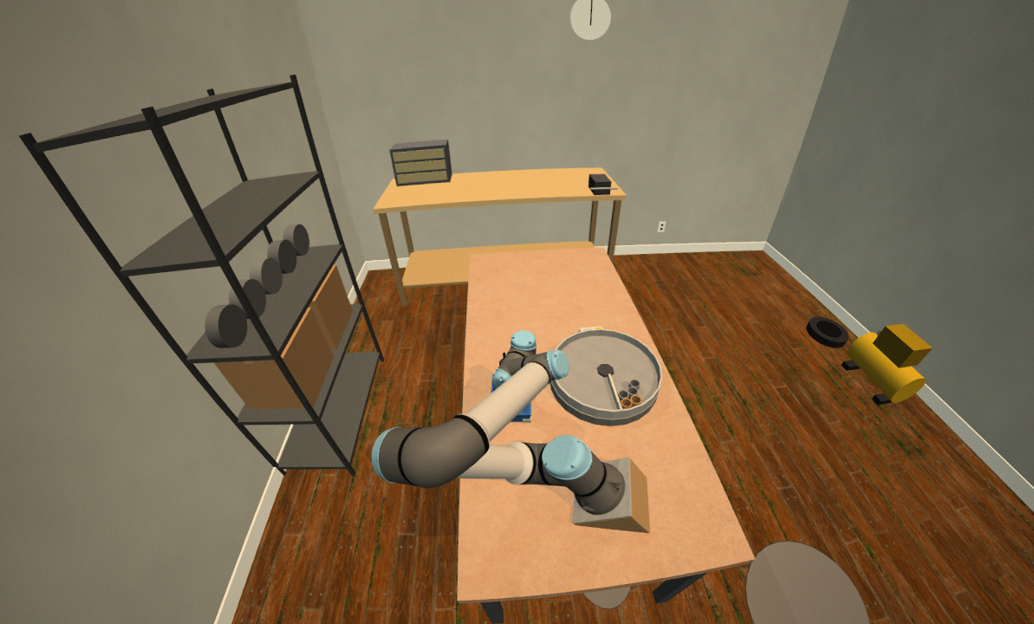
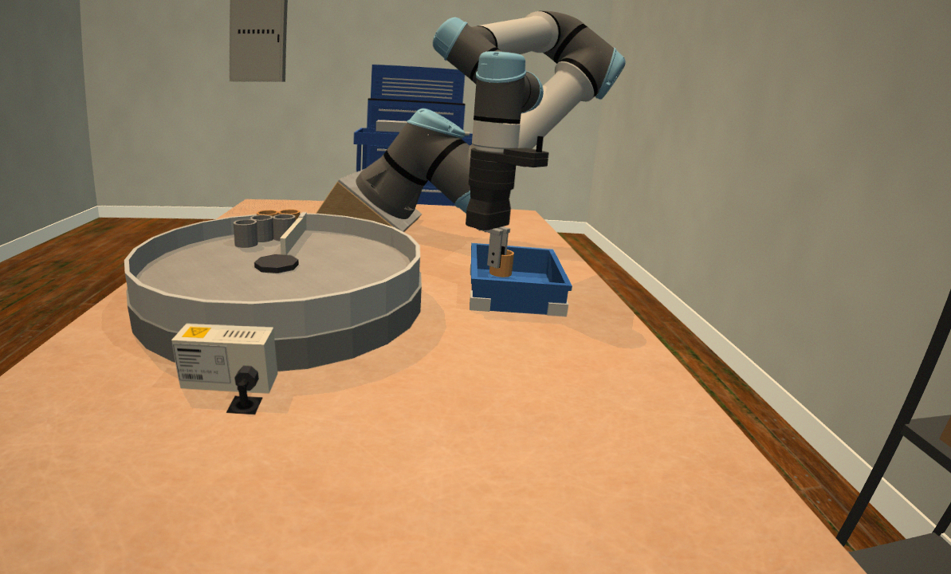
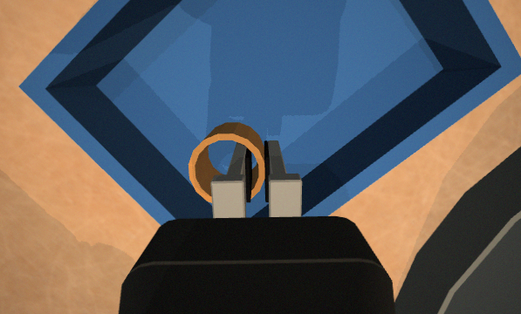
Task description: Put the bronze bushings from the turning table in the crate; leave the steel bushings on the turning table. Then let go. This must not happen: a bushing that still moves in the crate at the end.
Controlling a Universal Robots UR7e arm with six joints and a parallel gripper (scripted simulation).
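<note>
Now: hand 40 mm short of the blue crate, 20 mm to the right of it and 20 mm above it. Round my hand: turning table (60 mm ahead, 350 mm to the right).
</note>
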